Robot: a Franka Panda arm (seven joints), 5 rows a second.
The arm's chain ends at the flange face. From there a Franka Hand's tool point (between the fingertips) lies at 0.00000 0.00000 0.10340 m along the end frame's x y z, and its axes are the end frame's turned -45 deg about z.
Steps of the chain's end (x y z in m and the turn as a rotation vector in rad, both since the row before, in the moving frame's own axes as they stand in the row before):
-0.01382 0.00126 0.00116 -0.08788 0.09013 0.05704
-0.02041 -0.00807 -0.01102 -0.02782 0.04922 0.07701
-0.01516 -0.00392 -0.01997 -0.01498 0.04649 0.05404
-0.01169 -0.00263 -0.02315 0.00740 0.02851 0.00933
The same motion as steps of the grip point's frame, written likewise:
-0.01087 0.00410 0.00034 -0.12587 0.00159 0.05704
-0.00738 -0.01445 -0.01119 -0.05448 0.01513 0.07701
-0.00577 -0.00894 -0.02009 -0.04347 0.02228 0.05404
-0.00379 -0.00857 -0.02319 -0.01493 0.02539 0.00933

